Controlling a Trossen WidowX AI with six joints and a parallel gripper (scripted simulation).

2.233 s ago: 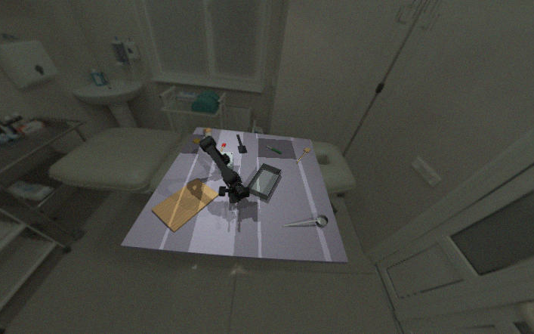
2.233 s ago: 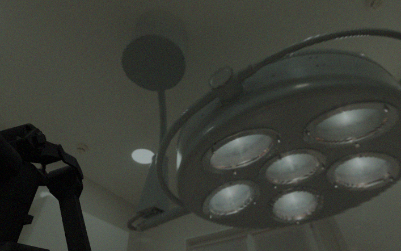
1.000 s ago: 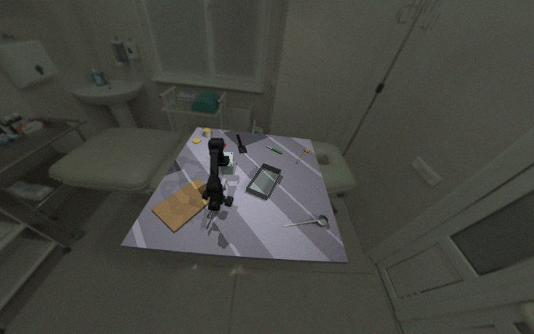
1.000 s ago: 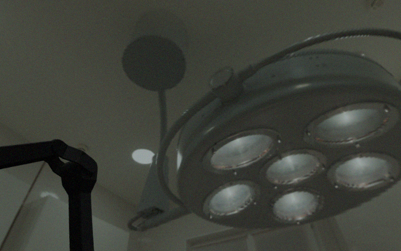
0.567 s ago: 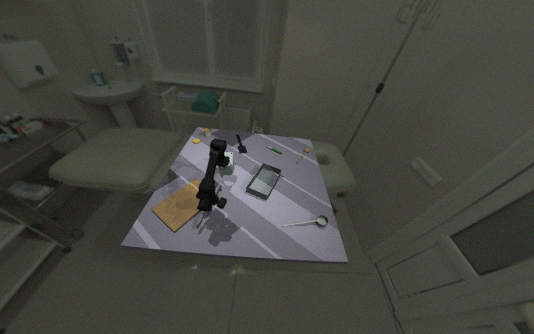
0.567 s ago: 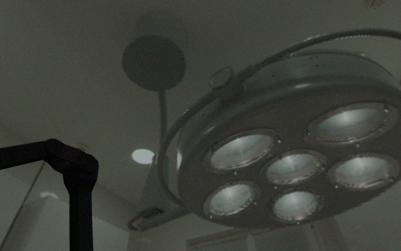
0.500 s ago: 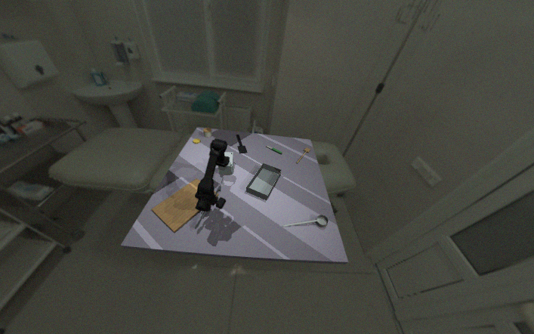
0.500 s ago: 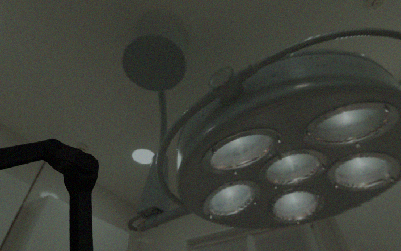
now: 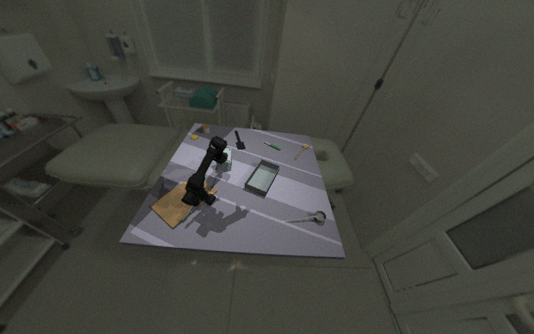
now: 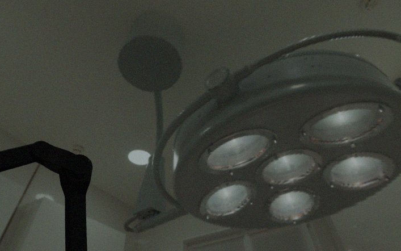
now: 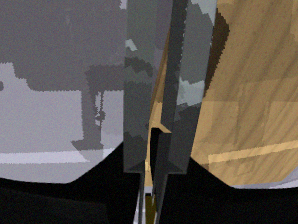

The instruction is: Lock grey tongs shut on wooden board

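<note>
The wooden board is 14 cm behind my gripper tip, 2 cm to the left of it and 4 cm below it. Also, from my gripper tip: dark spatula 13 cm ahead, 75 cm to the left, 5 cm below; roasting tin 38 cm ahead, 27 cm to the left, 2 cm below.
</note>
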